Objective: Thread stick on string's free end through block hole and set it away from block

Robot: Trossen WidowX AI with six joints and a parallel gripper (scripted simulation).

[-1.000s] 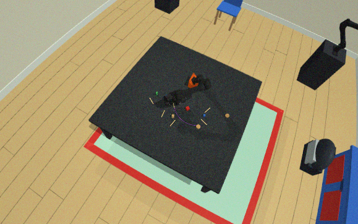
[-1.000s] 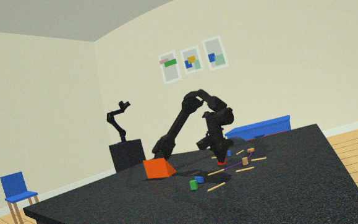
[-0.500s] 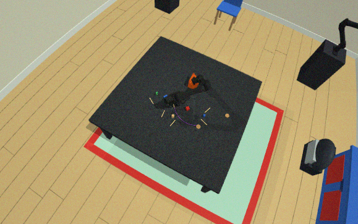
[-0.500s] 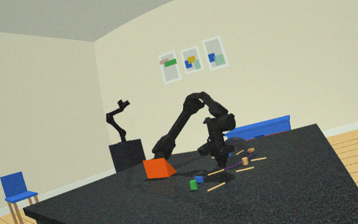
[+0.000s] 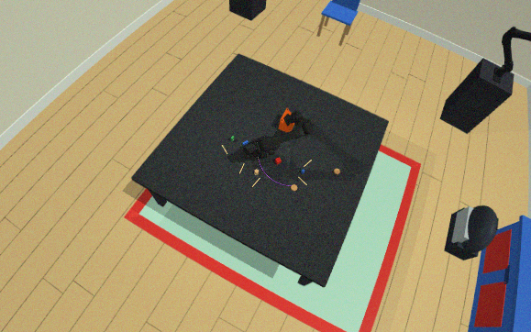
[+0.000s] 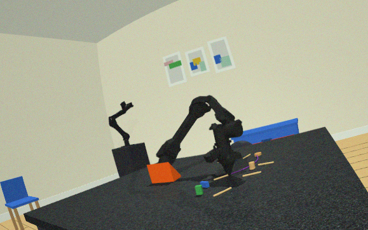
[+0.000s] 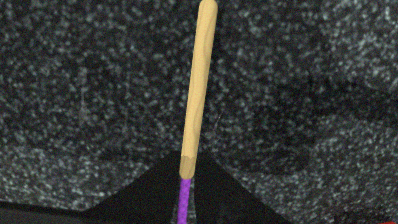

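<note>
Right now the tan wooden block is 9 cm ahead of my gripper tip, 5 cm to the left of it and 1 cm above it. From my gripper tip the other things lie so: green cylinder (2 cm behind, 21 cm to the right, 2 cm above); then red block (5 cm behind, 12 cm to the left, 1 cm above).
</note>
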